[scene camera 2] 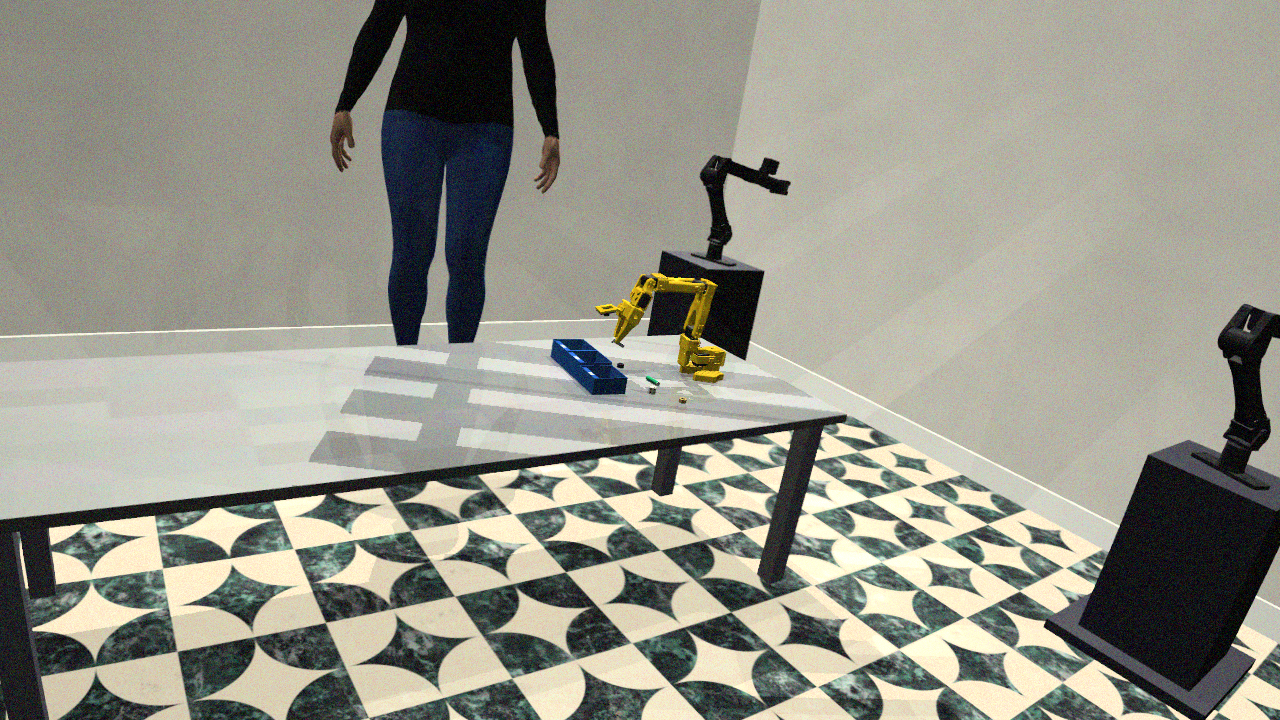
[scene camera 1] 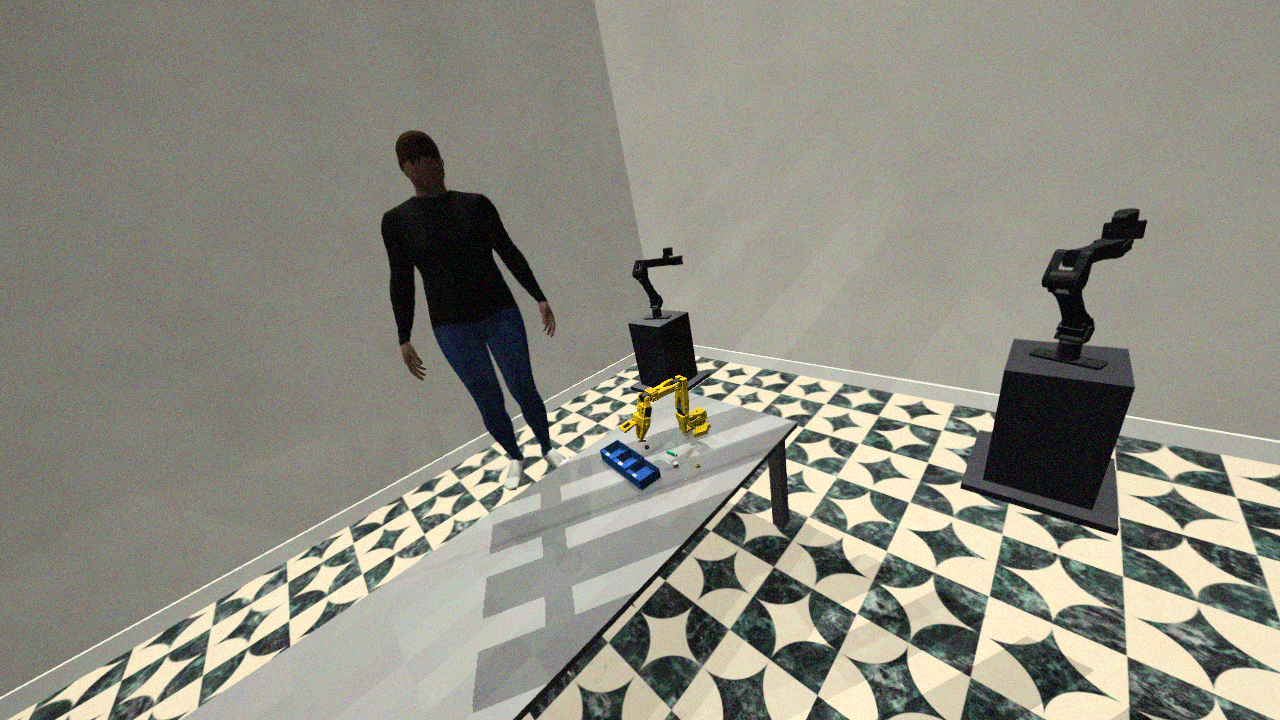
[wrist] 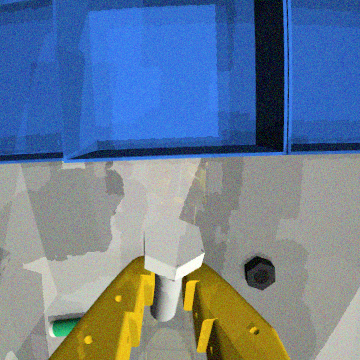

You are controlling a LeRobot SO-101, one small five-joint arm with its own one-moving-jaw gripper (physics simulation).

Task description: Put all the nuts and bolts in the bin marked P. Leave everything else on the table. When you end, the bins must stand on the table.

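Places are measured from the arm's base along level axes (x ahead, y left, z up), in millimetres.
Pixels of known places: hand, its tool point: (scene camera 2: 616,341) (scene camera 1: 640,440) (wrist: 154,274); arm's base, origin of its link: (scene camera 2: 694,375) (scene camera 1: 692,431).
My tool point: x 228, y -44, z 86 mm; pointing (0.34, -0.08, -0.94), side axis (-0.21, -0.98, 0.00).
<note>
For each thing: its middle in the pictures, then the offset to it from my tool point.
- bolt, middle of its body: (wrist: 166,280) 5 mm down, 5 mm back, 2 mm right
- black hexagonal nut, middle of its body: (wrist: 259,272) (scene camera 2: 620,365) (scene camera 1: 646,446) 82 mm down, 56 mm back, 45 mm right
- green cylinder, middle of its body: (wrist: 82,325) (scene camera 2: 652,380) (scene camera 1: 671,453) 81 mm down, 77 mm back, 68 mm left
- small whitish piece, middle of its body: (scene camera 2: 652,389) (scene camera 1: 675,464) 78 mm down, 33 mm back, 125 mm left
- small brass-coloured piece, middle of its body: (scene camera 2: 682,400) (scene camera 1: 697,465) 82 mm down, 75 mm back, 190 mm left
My gripper (scene camera 1: 641,437) (scene camera 2: 618,342) (wrist: 172,287) is shut on a bolt (wrist: 173,245). The bolt's pale grey hexagonal head sticks out past the jaw tips and its shank lies between them. The gripper hangs above the table, close to the near long side of the blue bins (scene camera 1: 648,483) (scene camera 2: 610,385) (wrist: 155,75). The bins stand joined in a row on the table; no letter P is readable. A black hexagonal nut (scene camera 1: 647,446) (scene camera 2: 620,365) (wrist: 260,262) lies on the table, right of the jaws in the wrist view.
A green cylinder (scene camera 1: 671,453) (scene camera 2: 652,380) (wrist: 67,328) lies on the table near the bins. A small whitish piece (scene camera 1: 675,464) (scene camera 2: 651,390) and a small brass-coloured piece (scene camera 1: 697,465) (scene camera 2: 682,400) lie beyond it. A person (scene camera 1: 456,259) (scene camera 2: 452,89) stands behind the table.
</note>
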